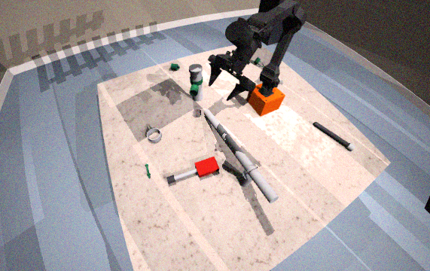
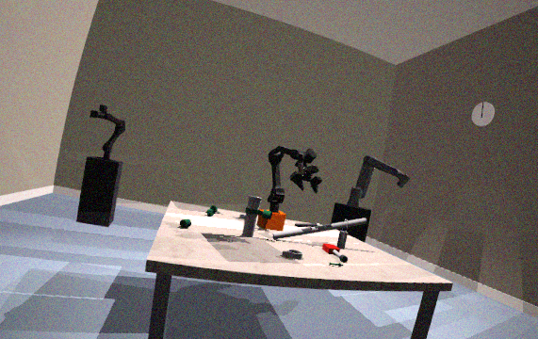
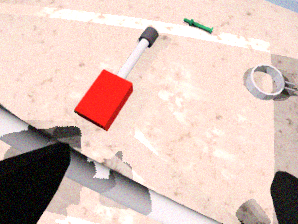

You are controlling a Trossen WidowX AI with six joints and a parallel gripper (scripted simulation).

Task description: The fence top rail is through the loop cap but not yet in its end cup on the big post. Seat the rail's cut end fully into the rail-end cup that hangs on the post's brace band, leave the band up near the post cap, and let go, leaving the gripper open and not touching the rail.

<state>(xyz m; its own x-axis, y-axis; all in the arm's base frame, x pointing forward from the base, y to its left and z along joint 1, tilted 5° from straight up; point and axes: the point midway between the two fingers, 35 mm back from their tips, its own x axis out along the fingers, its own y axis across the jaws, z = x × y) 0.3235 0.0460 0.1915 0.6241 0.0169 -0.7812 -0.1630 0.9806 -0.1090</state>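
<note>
The green brace band lies 240 mm to the right of my gripper tip, 150 mm below it and 30 mm behind it. From my gripper tip the other things lie so: green bolt: 350 mm ahead, 280 mm below; red-headed mallet: 270 mm below, 200 mm ahead, 110 mm to the left; short line post: 260 mm to the left, 180 mm below, 20 mm ahead.
</note>
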